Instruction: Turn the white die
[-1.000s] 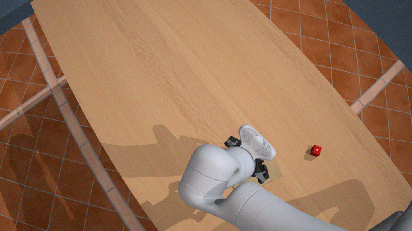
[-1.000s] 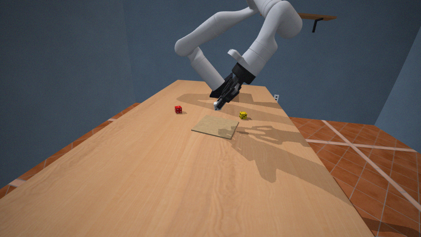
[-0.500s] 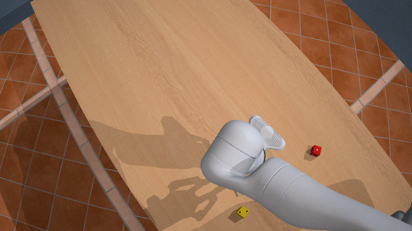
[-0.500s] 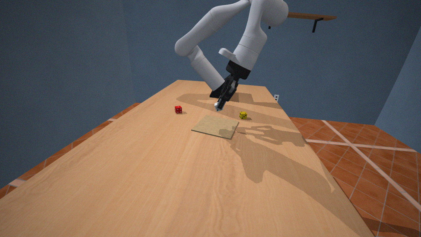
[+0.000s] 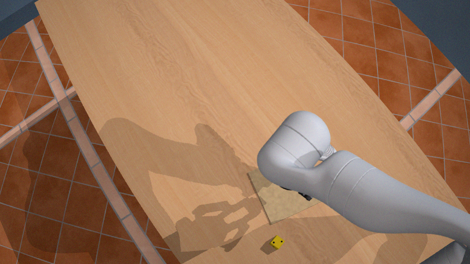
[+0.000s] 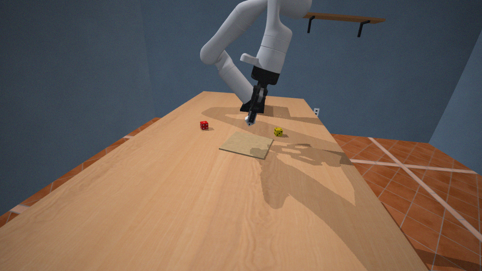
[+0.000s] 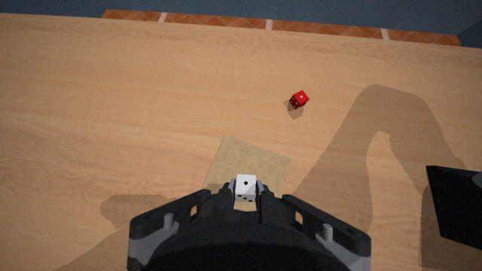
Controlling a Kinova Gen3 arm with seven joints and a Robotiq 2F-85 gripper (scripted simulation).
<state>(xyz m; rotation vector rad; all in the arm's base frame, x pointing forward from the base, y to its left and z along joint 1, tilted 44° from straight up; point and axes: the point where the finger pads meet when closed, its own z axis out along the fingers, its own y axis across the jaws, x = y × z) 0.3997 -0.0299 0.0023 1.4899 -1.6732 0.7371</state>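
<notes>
Right now the white die is 10 mm below my hand. From my hand the other things lie so: tan mat: 100 mm below, 10 mm to the right; then yellow die: 110 mm to the left, 80 mm below, 80 mm behind; then red die: 170 mm to the right, 120 mm behind, 80 mm below.
</notes>
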